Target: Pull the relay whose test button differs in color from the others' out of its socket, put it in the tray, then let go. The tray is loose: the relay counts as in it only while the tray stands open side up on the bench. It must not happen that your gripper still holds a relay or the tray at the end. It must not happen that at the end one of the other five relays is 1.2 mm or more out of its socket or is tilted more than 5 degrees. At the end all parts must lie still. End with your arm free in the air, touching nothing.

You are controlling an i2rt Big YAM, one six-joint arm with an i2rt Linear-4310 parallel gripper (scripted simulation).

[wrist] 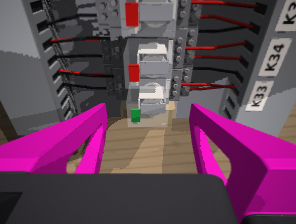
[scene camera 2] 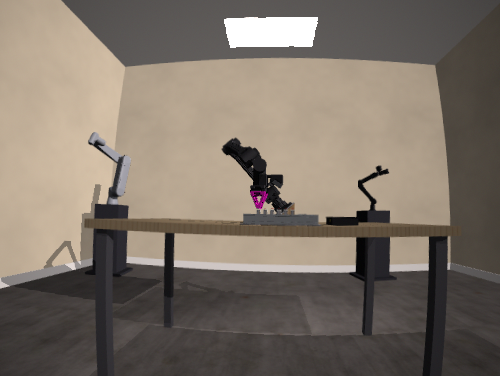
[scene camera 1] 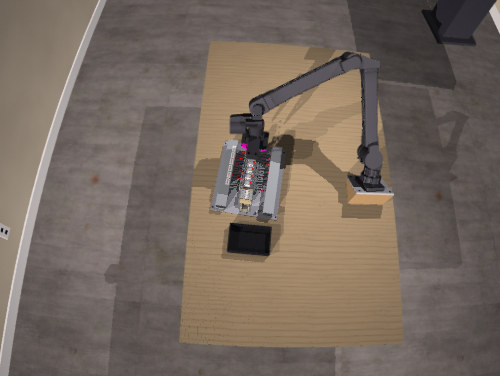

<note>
In view: my gripper (wrist: 148, 111), a black tray (scene camera 1: 242, 237) and a relay (wrist: 145, 107).
The wrist view misses the black tray: it is out of frame.
</note>
